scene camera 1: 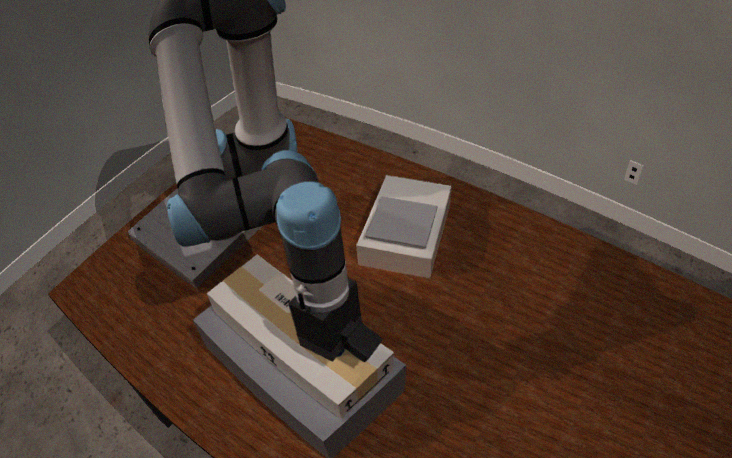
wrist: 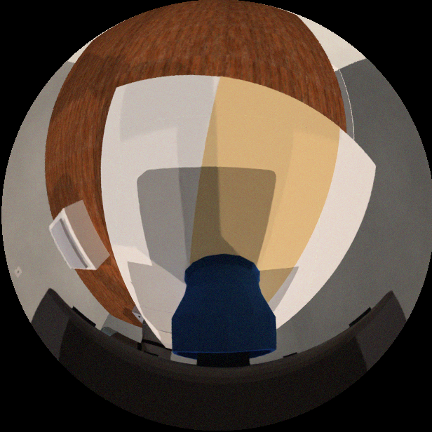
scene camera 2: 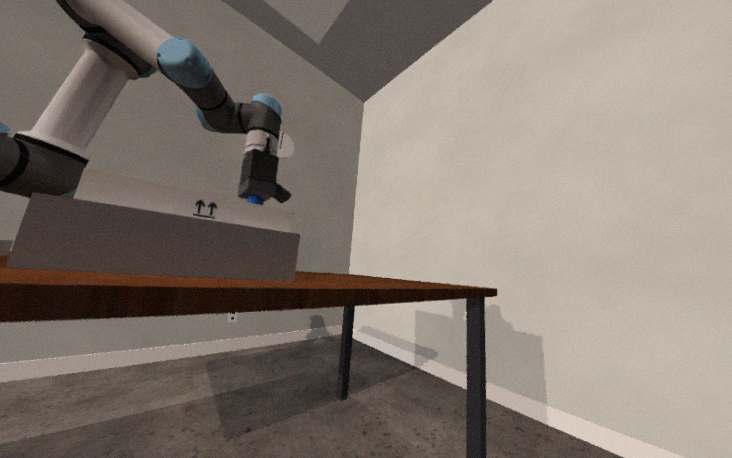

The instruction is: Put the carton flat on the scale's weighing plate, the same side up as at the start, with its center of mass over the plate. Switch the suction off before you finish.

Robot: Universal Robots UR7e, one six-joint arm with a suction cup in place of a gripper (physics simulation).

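Note:
The white carton [scene camera 1: 253, 302] [scene camera 2: 156, 197] [wrist: 270, 125] with a tan tape strip lies flat on a long grey block [scene camera 1: 264, 378] [scene camera 2: 156, 243], label side up, arrows on its sides pointing up. My suction gripper [scene camera 1: 338, 353] [scene camera 2: 255, 200] [wrist: 222, 265] points down at the carton's top near the end farther from the arm's base. The suction is off, so the cup is open; whether its rim touches the carton is hard to tell. The white scale [scene camera 1: 396, 260] [wrist: 90, 230] stands apart, its grey weighing plate [scene camera 1: 402, 222] [wrist: 67, 245] bare.
The wooden table [scene camera 1: 539, 324] [scene camera 2: 377, 283] carries the block and the scale. The arm's grey base plate [scene camera 1: 178, 253] is near the carton's other end. The scale stands beyond the carton, toward the wall. The room's walls meet in a corner behind the arm.

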